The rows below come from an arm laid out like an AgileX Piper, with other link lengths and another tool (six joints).
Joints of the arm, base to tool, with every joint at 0 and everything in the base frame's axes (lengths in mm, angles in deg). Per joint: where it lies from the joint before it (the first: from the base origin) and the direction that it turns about. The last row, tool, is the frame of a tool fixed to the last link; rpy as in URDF.
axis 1: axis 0 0 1 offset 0 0 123
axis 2: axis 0 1 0 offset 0 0 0
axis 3: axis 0 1 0 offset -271.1 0 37.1
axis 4: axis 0.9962 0 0.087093 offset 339.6 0 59.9
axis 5: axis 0 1 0 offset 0 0 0
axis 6: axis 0.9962 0 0.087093 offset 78.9 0 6.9
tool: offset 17.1 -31 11.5 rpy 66.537 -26.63 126.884
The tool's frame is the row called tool.
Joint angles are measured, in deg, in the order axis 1, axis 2, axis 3, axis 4, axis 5, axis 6. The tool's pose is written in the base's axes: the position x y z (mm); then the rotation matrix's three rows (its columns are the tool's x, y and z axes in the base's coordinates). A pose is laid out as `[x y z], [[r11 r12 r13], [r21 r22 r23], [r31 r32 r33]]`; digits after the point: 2 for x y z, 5 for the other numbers.
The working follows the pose.
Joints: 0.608 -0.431 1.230 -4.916 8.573 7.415
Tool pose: [166.57 -30.89 214.44], [[-0.45282 0.05909 0.88964], [0.69382 -0.60331 0.39322], [0.55997 0.79531 0.23219]]
Where each joint sits with the arm in this pose, in the base's axes (m; each line is computed from the numbers above, not from the rounded line before):
axis 1: 0.0000 0.0000 0.1230
axis 2: 0.0000 0.0000 0.1230
axis 3: -0.2714 -0.0029 0.1581
axis 4: 0.0690 0.0007 0.2132
axis 5: 0.0690 0.0007 0.2132
axis 6: 0.1480 0.0006 0.2072
the tool: 0.1666 -0.0309 0.2144

